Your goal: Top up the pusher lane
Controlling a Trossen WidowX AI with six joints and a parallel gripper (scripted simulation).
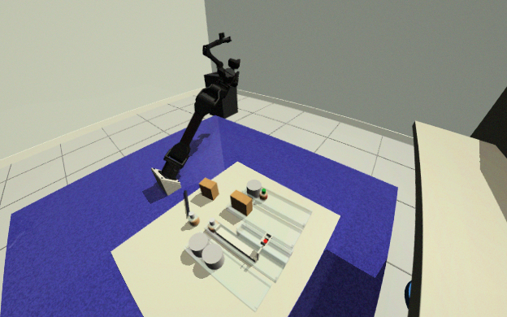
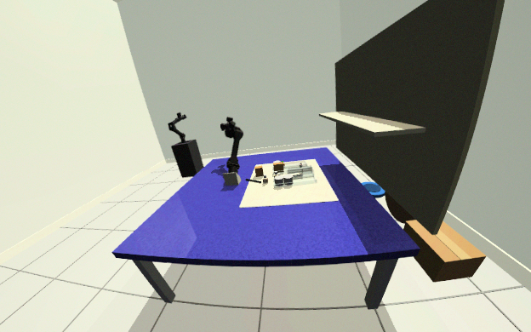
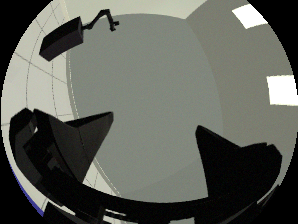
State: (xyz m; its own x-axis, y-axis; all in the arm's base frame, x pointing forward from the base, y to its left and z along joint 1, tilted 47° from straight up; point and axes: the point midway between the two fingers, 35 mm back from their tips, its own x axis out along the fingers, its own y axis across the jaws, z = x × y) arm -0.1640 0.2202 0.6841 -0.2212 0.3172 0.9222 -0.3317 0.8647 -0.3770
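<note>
My gripper tip is 700 mm to the left of the thin dark upright post, 390 mm above it and 290 mm short of it. Round my gripper tip: brown box: 580 mm to the right, 480 mm ahead, 360 mm below; then red-topped item: 670 mm to the right, 650 mm ahead, 330 mm below.
</note>
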